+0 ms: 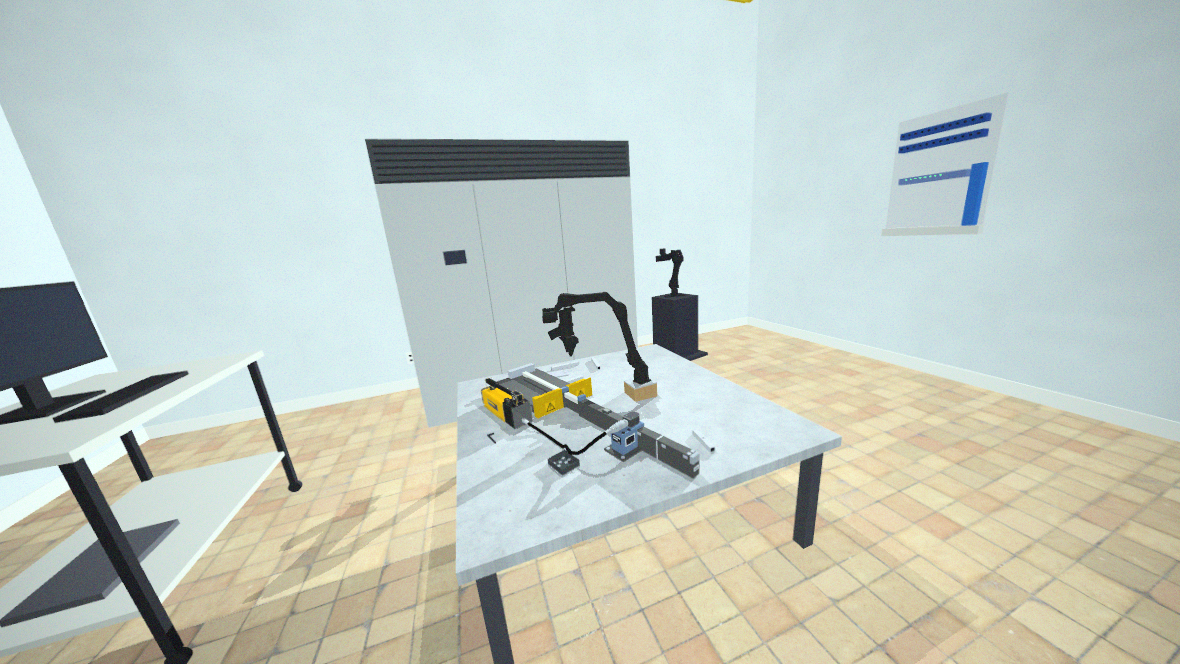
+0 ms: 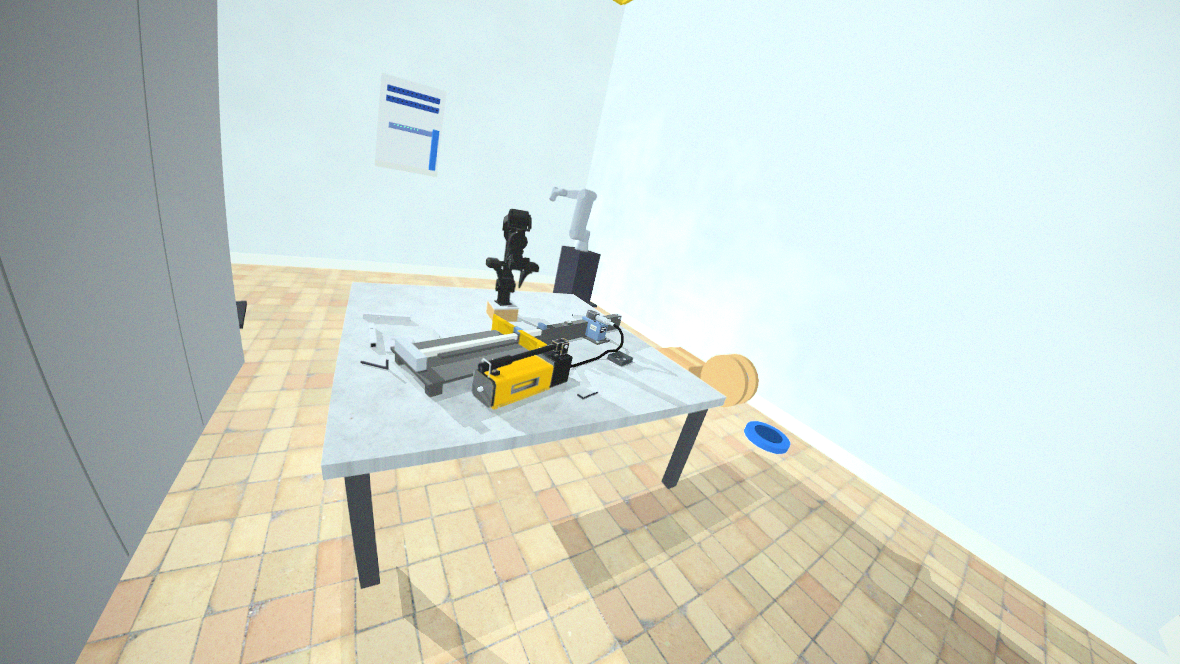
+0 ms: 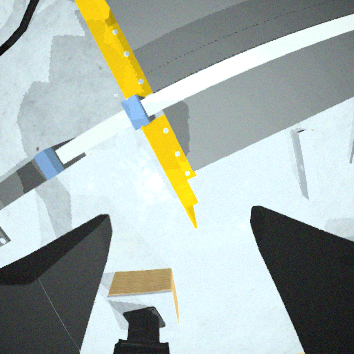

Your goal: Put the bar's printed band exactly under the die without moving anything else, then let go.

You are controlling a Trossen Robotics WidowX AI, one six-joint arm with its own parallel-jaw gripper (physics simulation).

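Frame: origin at the arm's base, x down, y back, z left, level; metres.
Seen in the pictures: gripper, fingertip midpoint: (image 1: 569, 354) (image 2: 509, 287) (image 3: 180, 219); arm's base, origin of the base link: (image 1: 641, 380) (image 2: 503, 302) (image 3: 144, 318).
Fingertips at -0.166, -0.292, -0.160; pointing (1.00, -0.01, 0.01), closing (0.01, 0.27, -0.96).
Offsets run from my fingertips to a thing's middle, as dx, dy, dz. "*": to the spot under its first point. Level surfaces: height alone.
A long white bar @[* +0.168, -0.091, -0.195] (image 1: 538, 380) (image 2: 474, 346) (image 3: 250, 60) lies along the grey bed and passes through a gap at the yellow guard plates (image 1: 547, 403) (image 3: 170, 147). A blue collar @[* +0.142, -0.054, +0.026] (image 3: 136, 111) surrounds it at the guard, and its end reaches a second blue block @[* +0.142, -0.036, +0.148] (image 3: 49, 163) on the dark rail (image 1: 672, 455). A blue press unit @[* +0.175, -0.055, +0.502] (image 1: 627, 439) (image 2: 594, 327) stands farther along the rail. Its die and the bar's printed band cannot be made out. My gripper (image 1: 570, 352) (image 2: 520, 284) (image 3: 180, 219) is open and empty, high above the table beside the guard.
A yellow motor unit @[+0.169, -0.305, -0.095] (image 1: 496, 404) (image 2: 523, 384) stands beside the bed. A black cable runs past a control box @[* +0.232, -0.257, +0.394] (image 1: 563, 460) (image 2: 620, 358). Hex keys @[+0.219, -0.033, -0.462] (image 2: 379, 364) @[+0.232, -0.415, +0.089] (image 2: 586, 394) and a thin metal strip @[+0.225, +0.106, -0.198] (image 3: 300, 165) lie on the table @[dx +0.235] (image 1: 759, 425). The arm stands on a wooden block (image 1: 640, 391) (image 3: 142, 282).
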